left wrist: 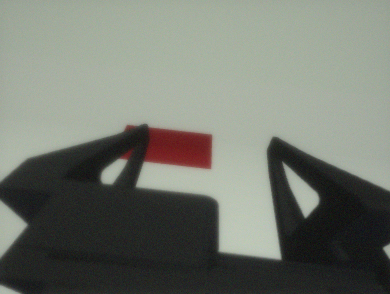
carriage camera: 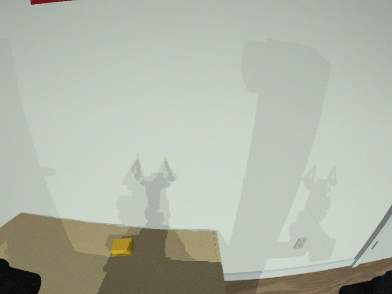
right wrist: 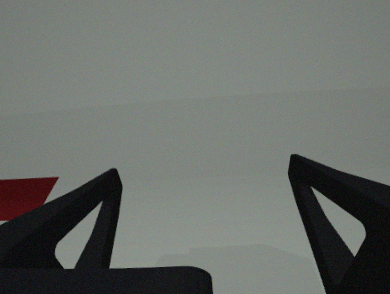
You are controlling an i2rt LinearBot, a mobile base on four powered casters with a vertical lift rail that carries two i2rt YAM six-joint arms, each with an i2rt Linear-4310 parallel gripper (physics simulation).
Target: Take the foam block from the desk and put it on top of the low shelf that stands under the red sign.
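Places are measured from the left arm's base along level axes (x left, y back, z up), in centimetres.
Pixels of known places: left gripper, fingertip midpoint: [left wrist: 208,137]; right gripper, fingertip midpoint: [right wrist: 203,171].
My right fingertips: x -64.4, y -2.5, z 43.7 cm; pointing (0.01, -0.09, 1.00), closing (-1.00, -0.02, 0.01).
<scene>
Ahead of a thing's pixels: the offset from my right fingertips to its top centre. Level surfaces: height alone.
The yellow foam block @(dx +64.0, dy -32.9, dz -64.7 cm) [carriage camera: 122,247] lies flat on the tan top of the low shelf @(dz -69.2 cm) [carriage camera: 200,245], which stands against the wall in the carriage camera. The red sign [carriage camera: 50,1] [left wrist: 182,147] [right wrist: 22,196] is on the wall above it, cut off by the picture's top edge in the carriage camera. My left gripper [left wrist: 208,137] is open with nothing between its fingers, facing the wall and sign, away from the block. My right gripper [right wrist: 203,171] is open and empty, facing the wall. Neither gripper's fingers show in the carriage camera. The desk does not show.
Black arm parts show at the lower left [carriage camera: 19,278] and lower right [carriage camera: 372,285] corners of the carriage camera. A pale wall [carriage camera: 200,125] with arm shadows rises behind the shelf. Brown floor @(dz -130.2 cm) [carriage camera: 300,280], a wall outlet @(dx -44.8, dy -52.9, dz -84.5 cm) [carriage camera: 300,243] and a grey-edged panel [carriage camera: 377,237] are at the right.
</scene>
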